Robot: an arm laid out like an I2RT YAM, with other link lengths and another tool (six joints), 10 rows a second.
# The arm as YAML. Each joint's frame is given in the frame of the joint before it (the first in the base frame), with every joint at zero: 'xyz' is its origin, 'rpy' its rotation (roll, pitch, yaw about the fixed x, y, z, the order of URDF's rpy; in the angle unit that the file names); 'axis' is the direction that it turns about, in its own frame. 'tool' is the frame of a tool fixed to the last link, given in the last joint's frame.
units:
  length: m
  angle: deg
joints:
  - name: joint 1
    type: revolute
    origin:
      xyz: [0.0, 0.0, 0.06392]
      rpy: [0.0, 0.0, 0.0]
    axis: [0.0, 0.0, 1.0]
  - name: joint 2
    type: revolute
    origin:
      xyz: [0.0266, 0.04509, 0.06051]
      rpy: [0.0, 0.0, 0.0]
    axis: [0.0, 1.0, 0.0]
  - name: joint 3
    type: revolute
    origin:
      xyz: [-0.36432, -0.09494, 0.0]
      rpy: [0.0, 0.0, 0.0]
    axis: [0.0, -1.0, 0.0]
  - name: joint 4
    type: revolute
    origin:
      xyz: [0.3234, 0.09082, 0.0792]
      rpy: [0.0, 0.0, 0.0]
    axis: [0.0, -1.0, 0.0]
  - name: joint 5
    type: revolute
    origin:
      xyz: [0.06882, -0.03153, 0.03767]
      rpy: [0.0, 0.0, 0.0]
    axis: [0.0, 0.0, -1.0]
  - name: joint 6
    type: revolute
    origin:
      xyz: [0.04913, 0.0, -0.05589]
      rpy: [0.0, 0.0, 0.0]
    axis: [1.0, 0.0, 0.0]
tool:
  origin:
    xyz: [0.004, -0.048, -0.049]
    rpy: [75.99, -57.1, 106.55]
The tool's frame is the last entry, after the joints.
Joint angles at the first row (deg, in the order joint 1, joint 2, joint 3, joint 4, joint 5, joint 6):
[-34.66 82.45 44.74 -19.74 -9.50 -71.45]
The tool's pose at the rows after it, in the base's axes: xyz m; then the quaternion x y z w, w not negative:
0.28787 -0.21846 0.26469 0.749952 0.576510 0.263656 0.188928
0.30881 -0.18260 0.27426 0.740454 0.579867 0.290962 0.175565
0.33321 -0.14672 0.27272 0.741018 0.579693 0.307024 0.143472
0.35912 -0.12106 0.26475 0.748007 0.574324 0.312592 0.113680
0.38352 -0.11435 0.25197 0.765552 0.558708 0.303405 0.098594
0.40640 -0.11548 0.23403 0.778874 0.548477 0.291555 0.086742
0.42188 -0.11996 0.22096 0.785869 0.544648 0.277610 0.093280
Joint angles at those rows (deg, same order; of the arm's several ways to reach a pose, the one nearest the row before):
[-30.24 80.15 46.35 -21.36 -10.29 -67.40]
[-23.13 79.50 47.94 -22.22 -9.81 -61.27]
[-16.03 81.54 50.31 -23.46 -9.14 -54.55]
[-11.01 85.56 53.30 -23.94 -8.66 -48.99]
[-9.18 90.82 56.65 -23.91 -7.44 -45.10]
[-8.76 96.23 59.56 -23.43 -6.85 -43.23]
[-8.79 99.98 61.32 -22.23 -5.08 -42.95]

